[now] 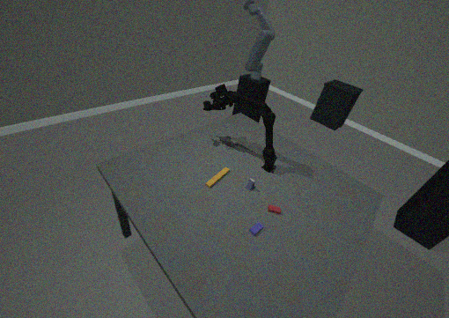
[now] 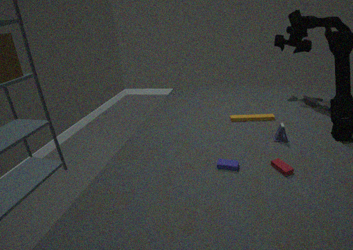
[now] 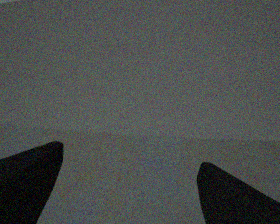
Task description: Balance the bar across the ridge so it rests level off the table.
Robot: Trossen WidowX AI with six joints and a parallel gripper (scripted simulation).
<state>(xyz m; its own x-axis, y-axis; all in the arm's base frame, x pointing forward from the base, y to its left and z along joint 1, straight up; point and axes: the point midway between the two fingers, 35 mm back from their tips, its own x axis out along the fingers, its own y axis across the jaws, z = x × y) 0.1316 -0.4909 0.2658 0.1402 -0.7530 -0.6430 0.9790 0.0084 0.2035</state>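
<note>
The yellow bar lies 200 mm ahead of my gripper tip, 380 mm to the left of it and 240 mm below it. Round my gripper tip: purple block: 290 mm ahead, 740 mm to the left, 240 mm below; red block: 120 mm ahead, 740 mm to the left, 240 mm below.
</note>
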